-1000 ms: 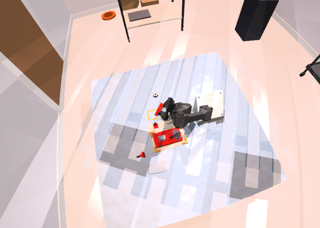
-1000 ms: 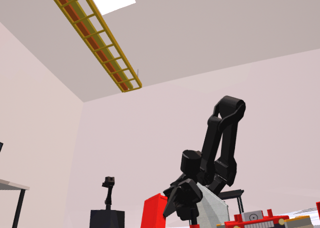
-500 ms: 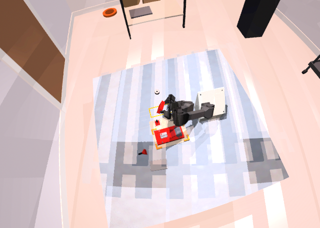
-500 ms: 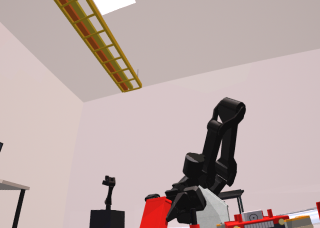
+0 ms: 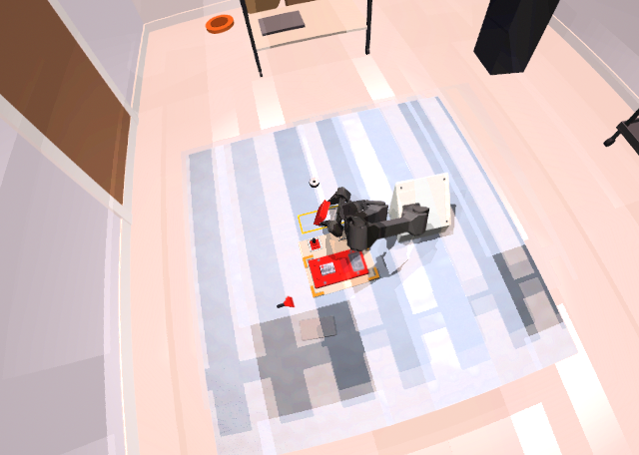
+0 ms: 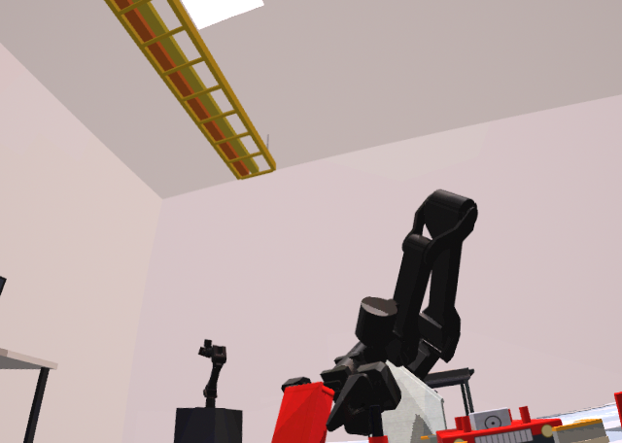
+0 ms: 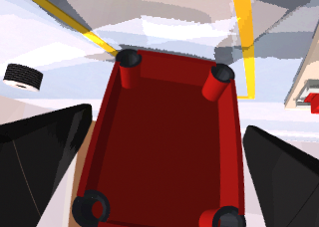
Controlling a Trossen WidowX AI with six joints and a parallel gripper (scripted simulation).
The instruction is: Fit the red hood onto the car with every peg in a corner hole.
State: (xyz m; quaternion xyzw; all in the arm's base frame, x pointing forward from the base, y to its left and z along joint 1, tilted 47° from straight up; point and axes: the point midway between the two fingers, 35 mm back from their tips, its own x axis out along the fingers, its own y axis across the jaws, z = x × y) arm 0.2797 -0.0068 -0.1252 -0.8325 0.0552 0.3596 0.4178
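Right now my gripper tip is 10 mm below the red hood and 10 mm short of it. From my gripper tip the other things lie so: grey engine block (220 mm to the left, 20 mm below, 20 mm ahead); jig (200 mm to the left, 30 mm below, 20 mm behind).
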